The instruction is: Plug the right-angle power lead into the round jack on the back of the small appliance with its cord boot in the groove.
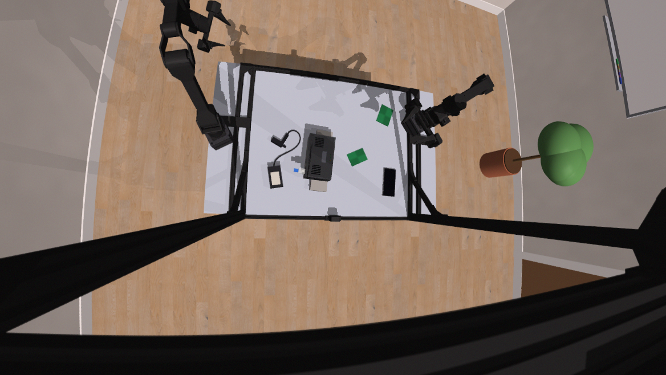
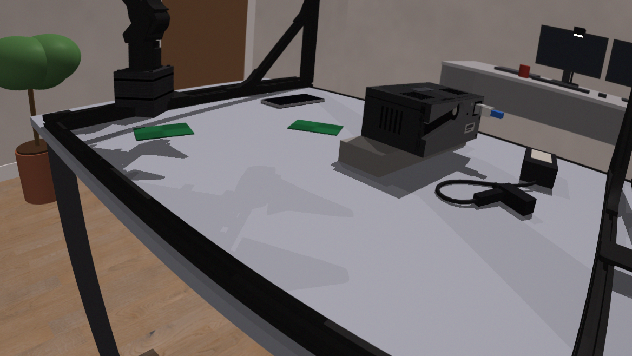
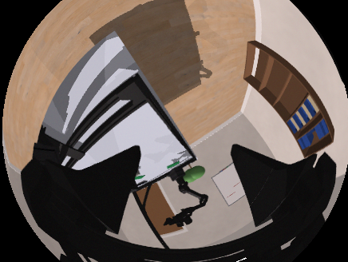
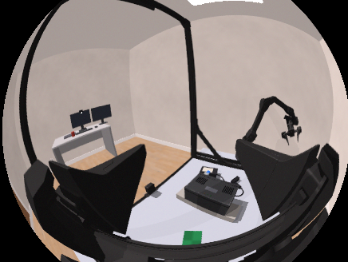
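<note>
The black right-angle plug lies 420 mm behind my left hand, 210 mm to the right of it and 220 mm below it. The rest, counted from my left hand: black phone (650 mm behind, 760 mm to the right, 220 mm below).
</note>
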